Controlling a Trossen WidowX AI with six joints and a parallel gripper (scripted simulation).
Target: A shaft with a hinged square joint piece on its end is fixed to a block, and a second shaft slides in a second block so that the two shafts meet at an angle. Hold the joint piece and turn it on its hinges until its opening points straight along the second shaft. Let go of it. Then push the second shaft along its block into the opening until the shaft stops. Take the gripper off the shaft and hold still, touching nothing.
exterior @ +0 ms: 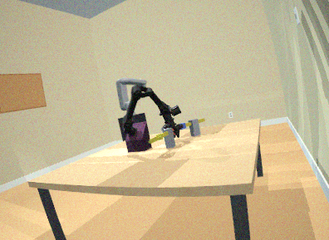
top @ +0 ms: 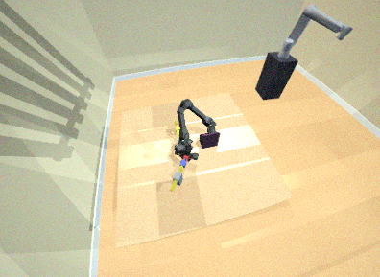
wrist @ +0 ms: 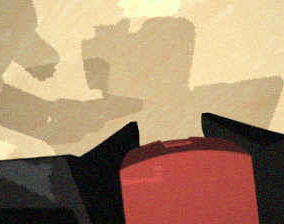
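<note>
Now: the red joint piece 50 mm above my gripper tip.
</note>
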